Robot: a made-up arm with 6 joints. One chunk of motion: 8 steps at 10 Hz.
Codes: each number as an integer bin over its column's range. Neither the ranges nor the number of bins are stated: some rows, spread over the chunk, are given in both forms.
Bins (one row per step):
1: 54 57 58 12 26 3
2: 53 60 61 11 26 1
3: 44 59 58 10 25 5
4: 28 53 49 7 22 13
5: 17 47 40 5 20 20
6: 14 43 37 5 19 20
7: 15 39 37 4 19 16
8: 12 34 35 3 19 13
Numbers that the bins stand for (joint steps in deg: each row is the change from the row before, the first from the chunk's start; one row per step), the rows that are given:
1: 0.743 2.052 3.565 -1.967 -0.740 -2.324
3: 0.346 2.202 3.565 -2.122 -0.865 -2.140
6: -0.844 1.008 0.898 -2.511 -1.617 -0.759
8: -0.924 0.337 0.644 -2.667 -1.617 -1.403
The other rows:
2: 0.703 2.276 3.946 -2.044 -0.740 -2.508
4: -0.289 1.754 2.422 -2.356 -1.241 -1.403
5: -0.725 1.306 1.279 -2.511 -1.492 -0.759
7: -0.805 0.710 0.898 -2.589 -1.617 -1.127

